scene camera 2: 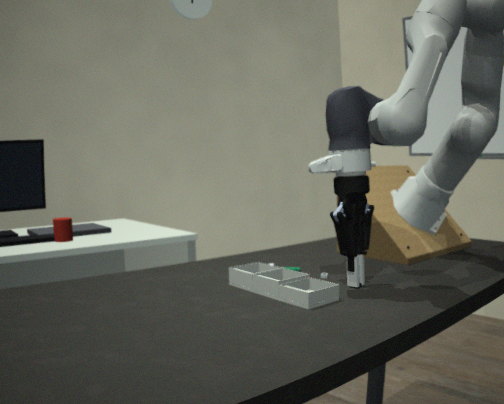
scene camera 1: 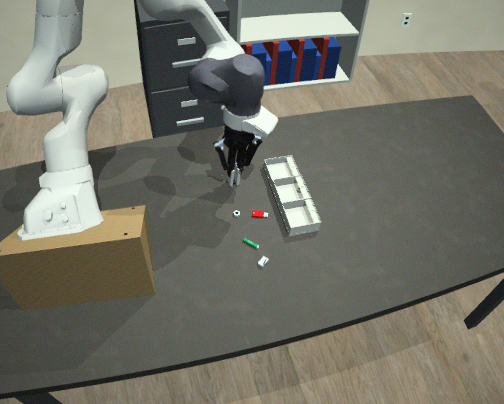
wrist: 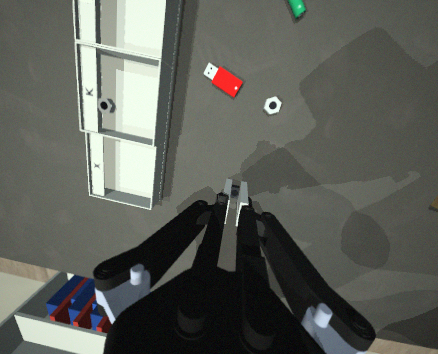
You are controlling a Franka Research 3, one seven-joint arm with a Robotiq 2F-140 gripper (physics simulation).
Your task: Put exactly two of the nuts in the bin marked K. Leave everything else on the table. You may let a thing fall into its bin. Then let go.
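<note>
My gripper (scene camera 1: 234, 182) (scene camera 2: 355, 284) is shut on a small dark nut (wrist: 235, 191), which shows between the fingertips in the wrist view. The fingertips are down close to the table, beside the end compartment of the tray. The bin marked K (scene camera 1: 286, 192) (wrist: 90, 75) is the tray's middle compartment; another dark nut (scene camera 1: 299, 190) (wrist: 106, 105) lies in it, against the label side. A white nut (scene camera 1: 236, 213) (scene camera 2: 324, 275) (wrist: 272, 105) lies on the table near the red USB stick.
The red USB stick (scene camera 1: 259, 214) (wrist: 227, 82), a green cylinder (scene camera 1: 251, 243) (scene camera 2: 293, 269) (wrist: 297, 7) and a small white block (scene camera 1: 263, 261) lie on the table. The tray's end bin (wrist: 97, 180), with an X-like mark, is nearest the gripper. The tray walls stand up from the table.
</note>
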